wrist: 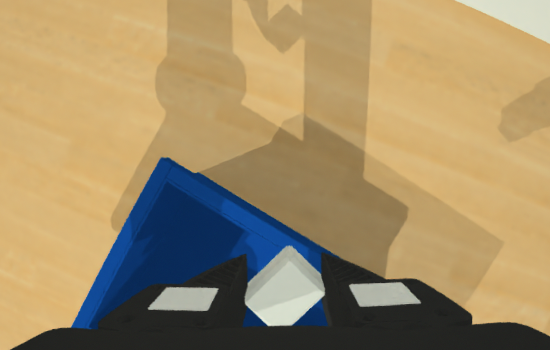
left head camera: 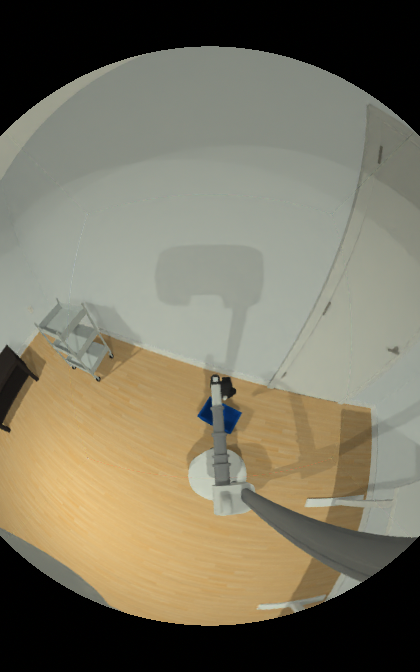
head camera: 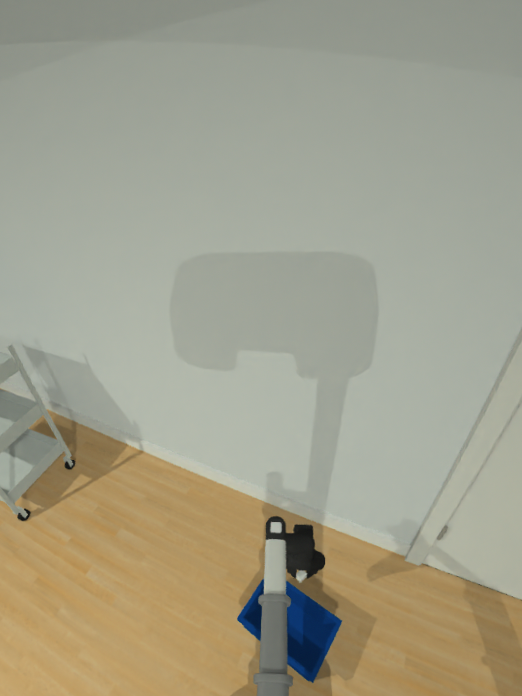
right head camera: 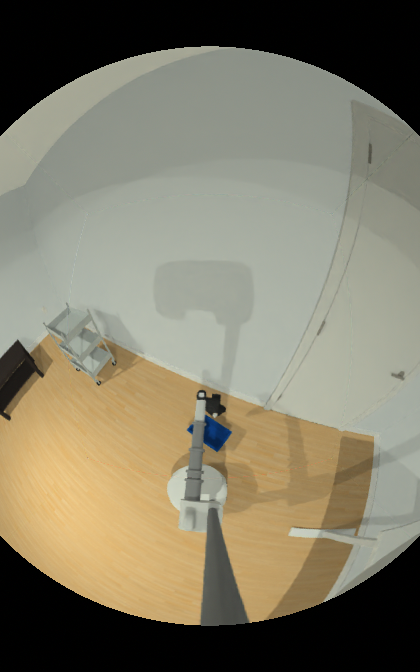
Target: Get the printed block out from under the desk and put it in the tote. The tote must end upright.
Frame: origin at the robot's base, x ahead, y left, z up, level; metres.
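Seen in the pictures: gripper, fingertip midpoint: [wrist: 284,277] [head camera: 301,574].
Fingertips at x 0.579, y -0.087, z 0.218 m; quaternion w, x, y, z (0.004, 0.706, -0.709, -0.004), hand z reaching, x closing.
Observation:
Offsets run from my fingertips to a thing's top centre.
The white printed block {0.016 m up, 0.004 m back, 0.000 m left} [wrist: 285,292] is held between the two black fingers in the wrist view, with a corner pointing up in the picture. My gripper [wrist: 284,277] is shut on it. The blue tote {0.127 m down, 0.100 m back, 0.036 m left} [head camera: 317,624] [left head camera: 233,419] [right head camera: 218,434] [wrist: 187,230] stands upright on the floor, its open top facing up. In the wrist view the block and the fingers overlap the tote's near part; the height between them is hard to tell. The arm hides part of the tote in the head views. In the head camera a small white piece of the block shows by the black wrist, beside the tote's wall-side edge.
A grey three-shelf cart [head camera: 47,416] [left head camera: 95,334] [right head camera: 102,342] stands by the wall at the left. A dark bench [left head camera: 16,372] [right head camera: 20,367] is farther left. A door [head camera: 488,505] [left head camera: 320,345] is at the right. White desk feet [left head camera: 335,501] [right head camera: 320,532] show at the lower right.

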